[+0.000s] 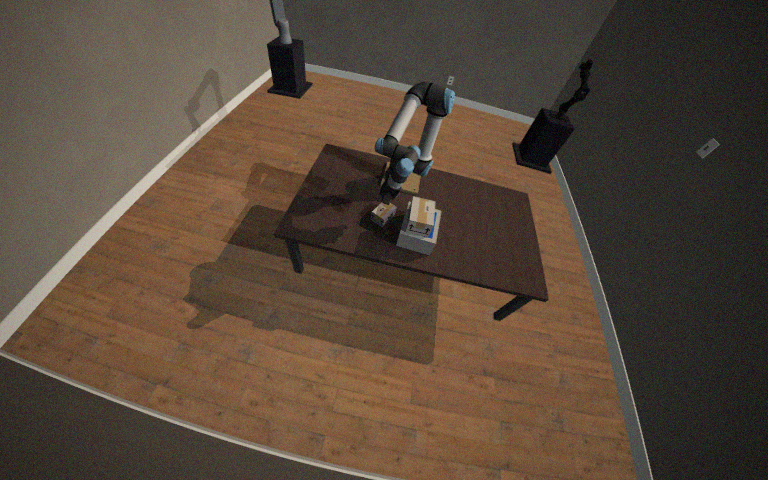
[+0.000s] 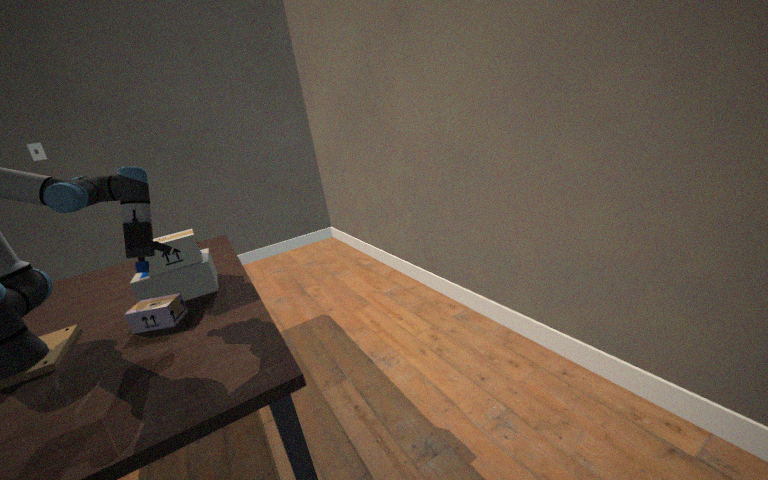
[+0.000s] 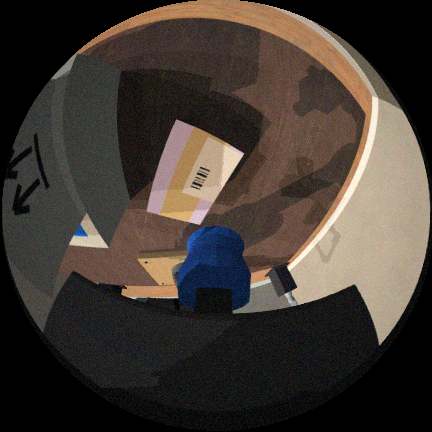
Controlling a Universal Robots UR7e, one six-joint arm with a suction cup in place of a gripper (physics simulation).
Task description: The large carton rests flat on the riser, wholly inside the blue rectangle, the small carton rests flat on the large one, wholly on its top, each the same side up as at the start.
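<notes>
The large carton (image 1: 421, 212) (image 2: 180, 251) (image 3: 35, 225), white with tan tape and upright arrows, sits on the white riser (image 1: 416, 243) (image 2: 178, 284) (image 3: 90, 135). Part of the blue rectangle (image 1: 436, 224) (image 2: 144, 274) (image 3: 80, 231) shows beside it; whether the carton is wholly inside cannot be told. The small carton (image 1: 384, 214) (image 2: 152, 315) (image 3: 172, 175), pale lilac with tan tape and a barcode label on top, lies flat on the table beside the riser. My gripper (image 1: 385, 201) (image 2: 142, 267) (image 3: 216, 237), a blue suction cup, is open and holds nothing. It hangs above the small carton, apart from it.
The dark table (image 1: 487, 237) (image 2: 226, 373) bears the cartons, the riser and the arm's tan base plate (image 1: 412, 182) (image 2: 63, 344) (image 3: 157, 265). The large carton stands taller than the riser, close beside the gripper. Two black pedestals (image 1: 287, 65) (image 1: 546, 138) with other arms stand on the floor behind.
</notes>
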